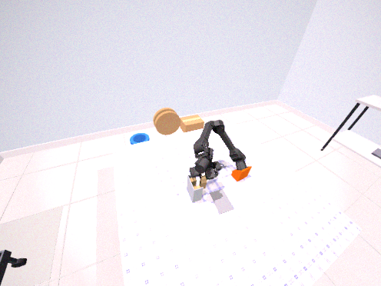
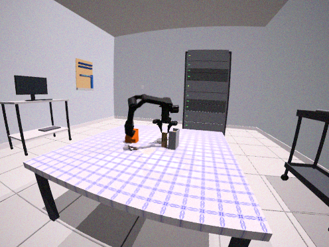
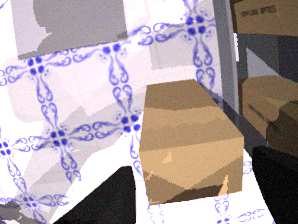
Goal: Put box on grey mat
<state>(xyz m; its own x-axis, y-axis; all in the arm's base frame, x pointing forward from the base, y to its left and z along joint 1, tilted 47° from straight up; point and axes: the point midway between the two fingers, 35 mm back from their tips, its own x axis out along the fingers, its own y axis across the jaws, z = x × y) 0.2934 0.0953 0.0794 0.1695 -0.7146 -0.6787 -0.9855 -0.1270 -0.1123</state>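
Right now my gripper tip is 60 mm above the tan box marked ER and 10 mm to the left of it. Round my gripper tip: grey mat (130 mm to the left, 110 mm below, 80 mm behind).
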